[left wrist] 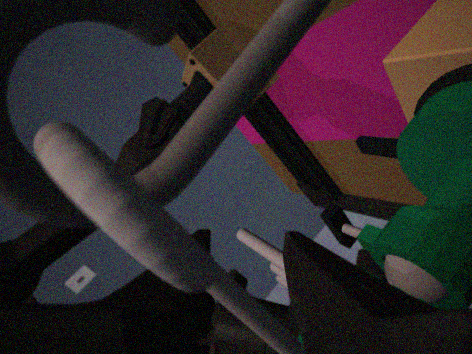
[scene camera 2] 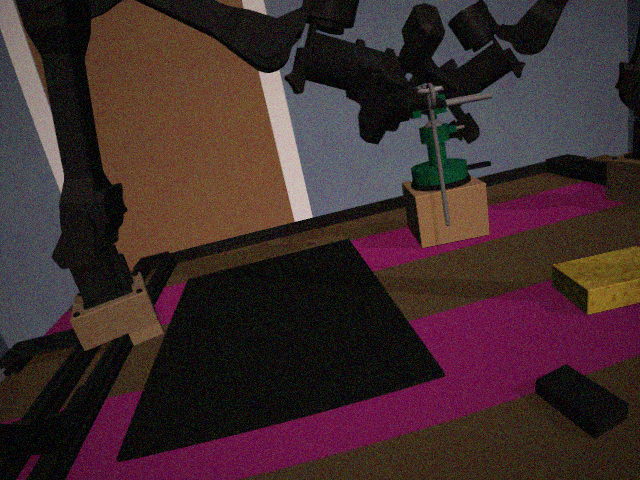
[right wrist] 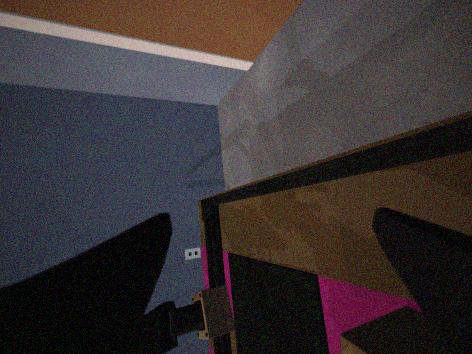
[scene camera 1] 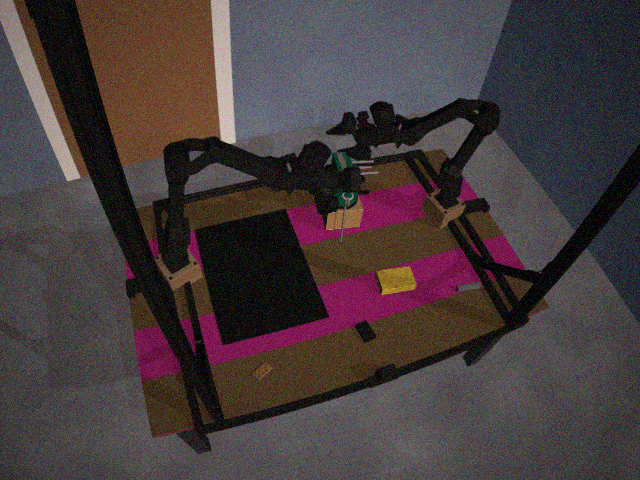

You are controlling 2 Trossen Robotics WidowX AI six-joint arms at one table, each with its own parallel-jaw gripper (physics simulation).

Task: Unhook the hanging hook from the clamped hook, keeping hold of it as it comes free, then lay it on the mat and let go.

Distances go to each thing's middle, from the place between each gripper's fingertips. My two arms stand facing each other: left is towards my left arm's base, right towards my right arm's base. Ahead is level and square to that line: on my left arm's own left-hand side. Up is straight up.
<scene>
Right now the wooden block (scene camera 2: pixel 468 210) is 16 cm behind my right hand, 13 cm below it and 2 cm to the left of it. The rest, counted from my right hand: black mat (scene camera 2: pixel 276 340): 32 cm to the left, 29 cm behind, 17 cm below; small black block (scene camera 2: pixel 594 409): 56 cm behind, 17 cm below, 9 cm to the left.
My left gripper is now 8 cm short of the wooden block and 18 cm above it. Also, from my left hand: black mat 6 cm behind, 30 cm to the left, 22 cm below; then small black block 33 cm behind, 8 cm to the left, 21 cm below.
</scene>
